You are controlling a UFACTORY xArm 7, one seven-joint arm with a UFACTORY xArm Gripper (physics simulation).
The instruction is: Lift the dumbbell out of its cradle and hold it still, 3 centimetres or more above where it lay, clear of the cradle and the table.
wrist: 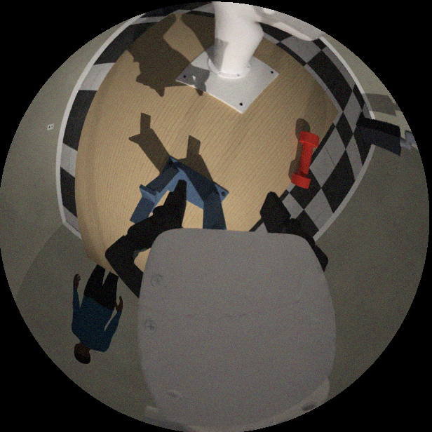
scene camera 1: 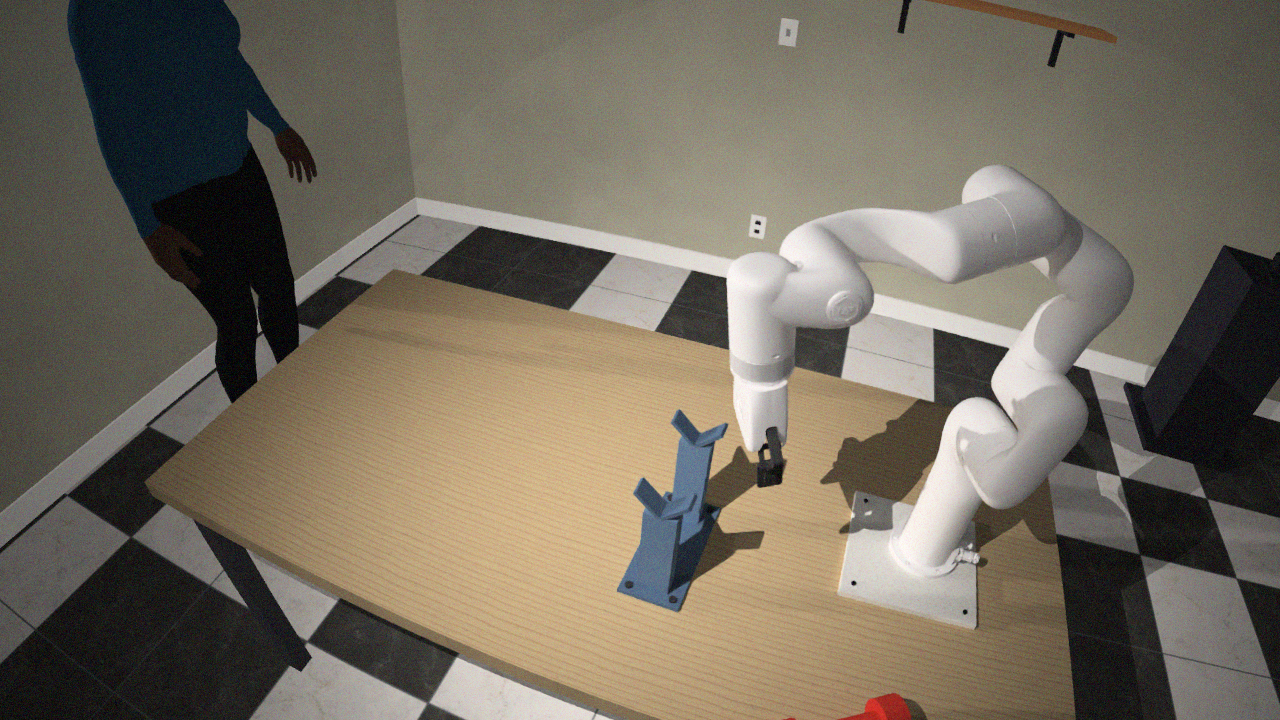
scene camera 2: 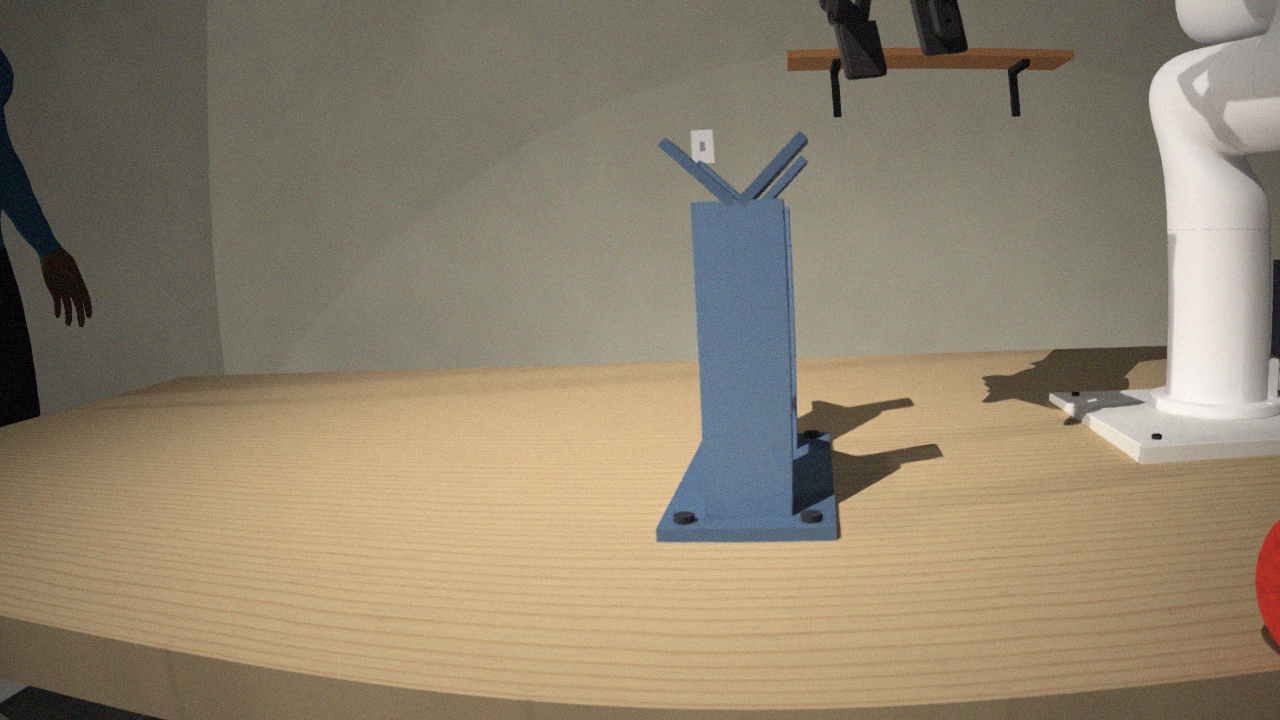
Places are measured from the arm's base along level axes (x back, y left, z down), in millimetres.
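Pixels of known places: gripper, fingertip midpoint: [scene camera 1: 761, 458] [scene camera 2: 904, 66]; arm's base at its link origin: [scene camera 1: 922, 549] [scene camera 2: 1215, 406].
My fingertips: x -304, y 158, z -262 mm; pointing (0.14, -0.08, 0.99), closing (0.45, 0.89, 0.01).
Observation:
For each thing: its middle in the pictures, then the offset to it from my fingertips. "*": a spot on its surface instead. Level surfaces: height alone.
- red dumbbell at a spot on its surface: [scene camera 2: 1271, 577] * dz +239, dx +117, dy +253 mm
- blue cradle at the middle of its body: [scene camera 2: 753, 319] [scene camera 1: 677, 506] dz +160, dx -108, dy -13 mm
- wooden table at its surface level: dz +271 mm
The red dumbbell [scene camera 1: 887, 707] [scene camera 2: 1271, 577] [wrist: 306, 160] lies on its side on the table, near the table's edge and well apart from the cradle; the scene views cut off part of it, while the wrist view shows it whole. The blue cradle [scene camera 1: 662, 546] [scene camera 2: 742, 358] [wrist: 214, 210] stands upright with both V-shaped rests empty. My gripper [scene camera 1: 770, 474] [scene camera 2: 904, 62] [wrist: 227, 196] is open and empty. It hangs above the table, higher than the cradle's rests in scene camera 2's view, and away from the dumbbell.
The wooden table [scene camera 1: 447, 429] [scene camera 2: 358, 537] [wrist: 250, 150] carries the cradle and the arm's white base plate [scene camera 1: 908, 591] [scene camera 2: 1172, 443] [wrist: 240, 95]. A person [scene camera 1: 179, 134] [wrist: 95, 320] stands beyond the table's far left end. A wall shelf [scene camera 1: 1011, 10] [scene camera 2: 984, 59] is in the background.

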